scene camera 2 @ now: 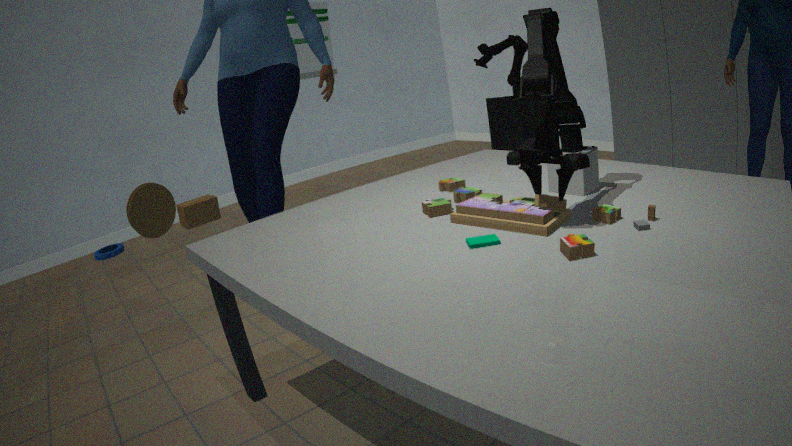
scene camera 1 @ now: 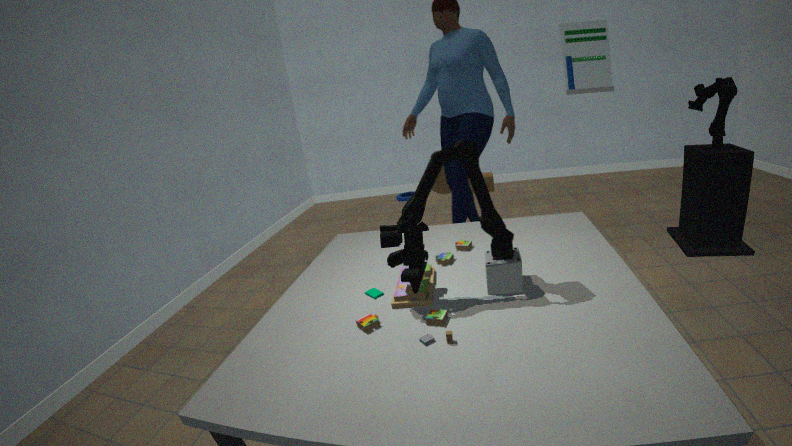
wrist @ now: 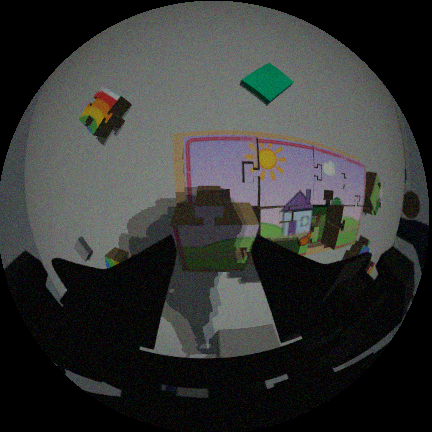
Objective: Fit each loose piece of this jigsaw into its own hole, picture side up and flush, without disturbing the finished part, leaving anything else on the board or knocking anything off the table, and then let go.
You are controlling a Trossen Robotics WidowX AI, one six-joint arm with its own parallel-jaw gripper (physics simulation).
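My gripper (scene camera 1: 415, 288) (scene camera 2: 549, 197) (wrist: 213, 239) is shut on a corner jigsaw piece (scene camera 2: 550, 203) (wrist: 212, 254) with green hill, lilac sky and a red edge. The piece is upright, picture up, at the near-left corner of the tray in the wrist view, and stands higher than the finished part. Whether its underside touches the tray is hidden. The wooden puzzle tray (scene camera 1: 407, 304) (scene camera 2: 498, 224) (wrist: 178, 167) holds the sun, house and cloud picture (wrist: 220, 165). At its other end a green-topped piece (scene camera 2: 488, 197) (wrist: 352, 227) seems raised, beside a dark jigsaw-shaped area.
Rainbow piece (scene camera 1: 368, 321) (scene camera 2: 576, 245) (wrist: 102, 112), green-topped pieces (scene camera 1: 436, 315) (scene camera 2: 436, 206), blue-green piece (scene camera 1: 444, 257) and another piece (scene camera 1: 463, 244) lie around the tray. A green tile (scene camera 1: 374, 293) (wrist: 267, 81), grey tile (scene camera 1: 426, 339) and small wooden block (scene camera 1: 449, 336) lie on the table (scene camera 1: 498, 376).
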